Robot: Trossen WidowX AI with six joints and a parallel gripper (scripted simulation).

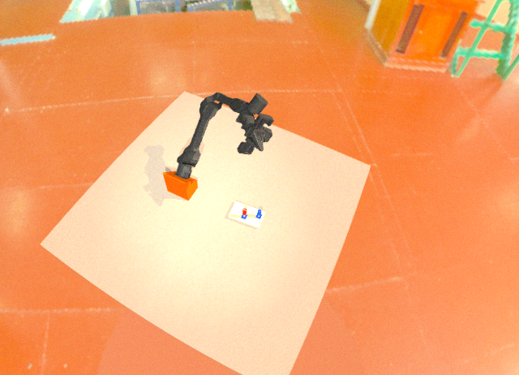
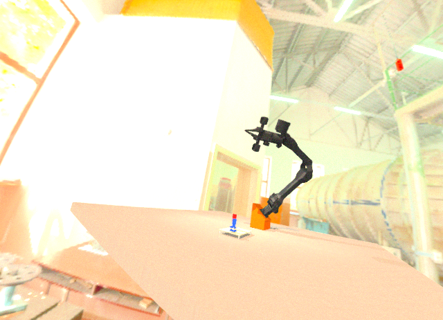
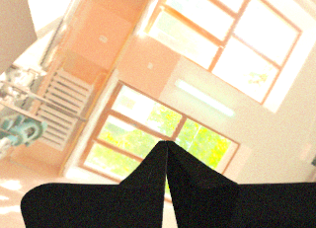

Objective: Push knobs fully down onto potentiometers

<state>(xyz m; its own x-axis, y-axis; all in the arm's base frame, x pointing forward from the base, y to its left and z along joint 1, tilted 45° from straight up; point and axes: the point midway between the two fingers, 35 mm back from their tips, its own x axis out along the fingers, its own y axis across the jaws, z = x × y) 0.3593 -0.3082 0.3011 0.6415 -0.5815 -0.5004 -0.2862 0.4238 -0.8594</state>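
The red knob lies 440 mm below my gripper tip, 40 mm behind it and 10 mm to the right of it. The rest, counted from my gripper tip: blue knob (460 mm below, 20 mm to the left, 20 mm ahead).
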